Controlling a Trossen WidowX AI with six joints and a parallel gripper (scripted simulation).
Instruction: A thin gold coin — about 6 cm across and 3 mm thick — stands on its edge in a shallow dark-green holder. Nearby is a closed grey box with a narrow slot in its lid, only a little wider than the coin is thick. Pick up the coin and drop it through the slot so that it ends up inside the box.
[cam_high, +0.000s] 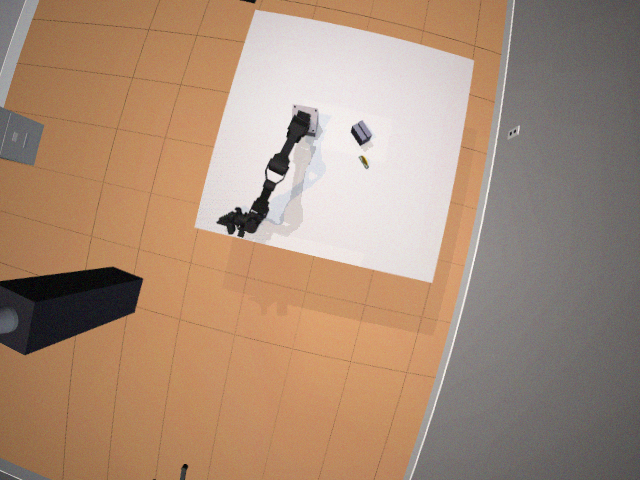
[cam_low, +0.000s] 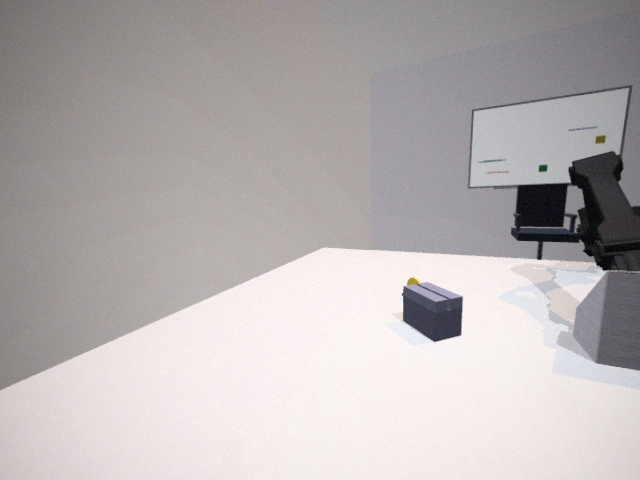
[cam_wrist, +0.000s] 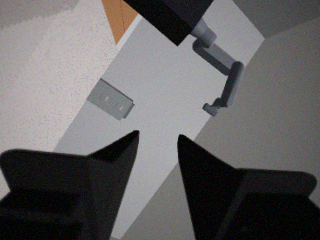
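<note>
Now: the coin 590 mm ahead of my gripper tip, 530 mm to the left of it and 70 mm below it.
</note>
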